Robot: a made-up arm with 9 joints. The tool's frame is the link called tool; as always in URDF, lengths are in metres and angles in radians. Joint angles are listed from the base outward.
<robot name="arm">
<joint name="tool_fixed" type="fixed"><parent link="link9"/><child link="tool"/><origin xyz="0.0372 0.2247 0.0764" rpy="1.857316 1.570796 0"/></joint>
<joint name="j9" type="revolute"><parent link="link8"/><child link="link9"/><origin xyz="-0.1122 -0.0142 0.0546" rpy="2.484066 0.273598 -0.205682"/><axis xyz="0 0 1"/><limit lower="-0.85" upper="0.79"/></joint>
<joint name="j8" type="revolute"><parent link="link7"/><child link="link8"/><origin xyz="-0.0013 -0.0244 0.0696" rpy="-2.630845 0.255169 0.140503"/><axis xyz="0 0 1"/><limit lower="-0.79" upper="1.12"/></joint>
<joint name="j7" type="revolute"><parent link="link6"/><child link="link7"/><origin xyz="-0.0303 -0.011 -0.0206" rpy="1.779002 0.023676 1.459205"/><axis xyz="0 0 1"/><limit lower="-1.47" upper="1.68"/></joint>
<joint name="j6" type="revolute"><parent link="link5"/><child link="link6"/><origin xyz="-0.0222 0.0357 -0.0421" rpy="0.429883 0.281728 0.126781"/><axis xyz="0 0 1"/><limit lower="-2.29" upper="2.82"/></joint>
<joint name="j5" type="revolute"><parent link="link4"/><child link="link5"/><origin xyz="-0.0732 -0.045 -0.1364" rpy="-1.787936 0.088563 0.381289"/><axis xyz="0 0 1"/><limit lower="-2.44" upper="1.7"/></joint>
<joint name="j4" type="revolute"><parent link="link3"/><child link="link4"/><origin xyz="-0.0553 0.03 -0.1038" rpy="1.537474 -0.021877 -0.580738"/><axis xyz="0 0 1"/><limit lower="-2.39" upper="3.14"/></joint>
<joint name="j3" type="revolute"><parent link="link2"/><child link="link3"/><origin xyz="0.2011 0.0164 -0.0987" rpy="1.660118 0.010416 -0.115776"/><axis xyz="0 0 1"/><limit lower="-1.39" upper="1.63"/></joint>
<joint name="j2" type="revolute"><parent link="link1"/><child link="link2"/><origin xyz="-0.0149 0.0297 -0.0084" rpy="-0.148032 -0.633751 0.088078"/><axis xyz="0 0 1"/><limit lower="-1.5" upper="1.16"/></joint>
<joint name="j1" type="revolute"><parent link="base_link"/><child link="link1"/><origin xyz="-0.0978 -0.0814 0.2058" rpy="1.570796 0 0"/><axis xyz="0 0 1"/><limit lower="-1.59" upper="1.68"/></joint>
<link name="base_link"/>
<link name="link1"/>
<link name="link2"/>
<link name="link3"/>
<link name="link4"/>
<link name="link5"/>
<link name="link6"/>
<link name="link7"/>
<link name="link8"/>
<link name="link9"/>
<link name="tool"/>
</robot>
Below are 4 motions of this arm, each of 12 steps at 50 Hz.
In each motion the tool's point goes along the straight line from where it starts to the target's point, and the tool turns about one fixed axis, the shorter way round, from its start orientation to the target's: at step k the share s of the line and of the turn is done. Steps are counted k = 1, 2, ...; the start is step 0. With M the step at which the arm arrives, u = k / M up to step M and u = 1 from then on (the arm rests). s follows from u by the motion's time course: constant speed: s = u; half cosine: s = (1 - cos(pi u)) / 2; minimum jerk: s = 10 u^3 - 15 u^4 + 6 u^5.
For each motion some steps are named. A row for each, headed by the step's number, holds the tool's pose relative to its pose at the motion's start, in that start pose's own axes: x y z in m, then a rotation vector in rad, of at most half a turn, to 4 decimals.
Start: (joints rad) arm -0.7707 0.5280 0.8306 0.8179 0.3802 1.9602 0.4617 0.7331 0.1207
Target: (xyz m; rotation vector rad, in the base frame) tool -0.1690 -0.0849 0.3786 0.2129 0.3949 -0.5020
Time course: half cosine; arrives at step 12
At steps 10, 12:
10: -0.0058 0.0203 -0.0373 0.0470 -0.3592 -0.0686
12: -0.0062 0.0217 -0.0400 0.0503 -0.3850 -0.0736

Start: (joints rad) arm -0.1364 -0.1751 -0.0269 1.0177 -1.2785 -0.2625 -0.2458 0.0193 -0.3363
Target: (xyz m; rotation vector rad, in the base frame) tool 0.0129 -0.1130 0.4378 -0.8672 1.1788 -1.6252
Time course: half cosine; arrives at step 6
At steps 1, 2, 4, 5, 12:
1: 0.0002 -0.0014 -0.0003 -0.0001 0.0006 0.0023
2: 0.0007 -0.0052 -0.0010 -0.0002 0.0021 0.0085
4: 0.0021 -0.0155 -0.0031 -0.0007 0.0064 0.0254
5: 0.0026 -0.0193 -0.0039 -0.0008 0.0080 0.0317
12: 0.0028 -0.0207 -0.0042 -0.0009 0.0086 0.0339

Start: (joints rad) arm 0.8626 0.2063 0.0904 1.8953 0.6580 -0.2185 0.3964 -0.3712 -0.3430
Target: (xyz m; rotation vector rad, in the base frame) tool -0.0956 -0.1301 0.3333 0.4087 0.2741 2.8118
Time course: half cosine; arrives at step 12
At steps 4, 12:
4: 0.0020 0.0106 -0.0074 0.0475 0.0456 -0.0192
12: 0.0081 0.0425 -0.0296 0.1902 0.1826 -0.0767

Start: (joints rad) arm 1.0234 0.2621 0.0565 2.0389 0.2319 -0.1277 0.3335 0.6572 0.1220
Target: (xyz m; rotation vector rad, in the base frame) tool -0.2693 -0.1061 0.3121 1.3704 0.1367 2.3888
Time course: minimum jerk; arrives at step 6
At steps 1, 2, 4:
1: 0.0003 -0.0004 0.0002 -0.0010 -0.0009 0.0005
2: 0.0015 -0.0022 0.0014 -0.0056 -0.0050 0.0028
4: 0.0056 -0.0083 0.0052 -0.0211 -0.0190 0.0107

